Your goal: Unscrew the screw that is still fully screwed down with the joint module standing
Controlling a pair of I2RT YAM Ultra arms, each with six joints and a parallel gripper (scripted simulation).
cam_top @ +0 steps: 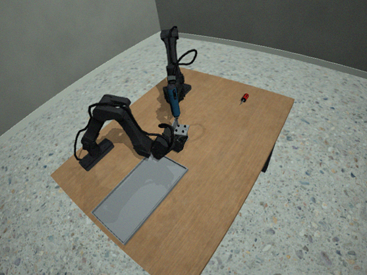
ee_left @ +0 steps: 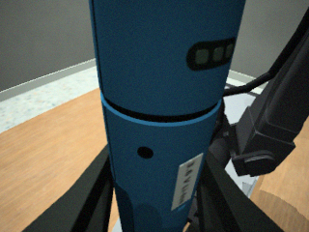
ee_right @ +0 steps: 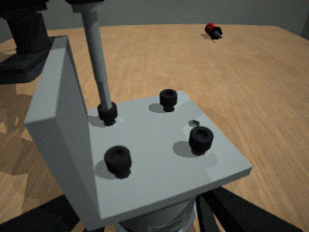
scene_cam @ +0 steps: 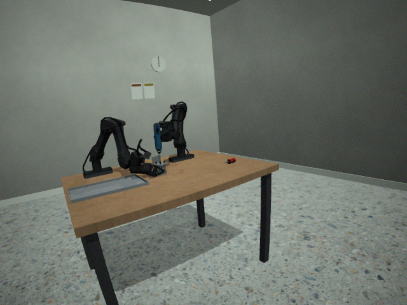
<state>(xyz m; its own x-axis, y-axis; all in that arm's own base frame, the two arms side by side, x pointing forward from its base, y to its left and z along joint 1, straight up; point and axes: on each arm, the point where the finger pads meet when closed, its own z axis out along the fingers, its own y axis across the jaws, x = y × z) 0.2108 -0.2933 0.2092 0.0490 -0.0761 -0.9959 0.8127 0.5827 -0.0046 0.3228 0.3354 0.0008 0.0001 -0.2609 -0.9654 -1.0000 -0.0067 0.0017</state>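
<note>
My right hand is 1 cm below the joint module. From my right hand the other things lie so: grey L-shaped bracket: 5 cm above; flat grey tray: 7 cm ahead, 35 cm to the right, 2 cm below; screw: 2 cm behind, 1 cm to the left, 5 cm above.
</note>
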